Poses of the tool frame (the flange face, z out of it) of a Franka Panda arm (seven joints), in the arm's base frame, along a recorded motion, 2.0 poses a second.
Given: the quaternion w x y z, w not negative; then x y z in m.
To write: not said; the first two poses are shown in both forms.
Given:
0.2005, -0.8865, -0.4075, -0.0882, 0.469, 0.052, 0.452
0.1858, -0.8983, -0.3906, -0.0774, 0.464, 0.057, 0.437
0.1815, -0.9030, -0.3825, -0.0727, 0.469, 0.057, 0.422
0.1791, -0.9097, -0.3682, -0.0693, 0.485, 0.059, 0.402
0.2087, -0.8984, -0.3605, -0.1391, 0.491, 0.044, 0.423
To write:
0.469, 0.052, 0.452, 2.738, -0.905, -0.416, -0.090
0.464, 0.057, 0.437, 2.768, -0.914, -0.398, -0.079
0.469, 0.057, 0.422, 2.777, -0.918, -0.389, -0.074
0.485, 0.059, 0.402, 2.781, -0.925, -0.374, -0.070
0.491, 0.044, 0.423, 2.721, -0.919, -0.369, -0.142

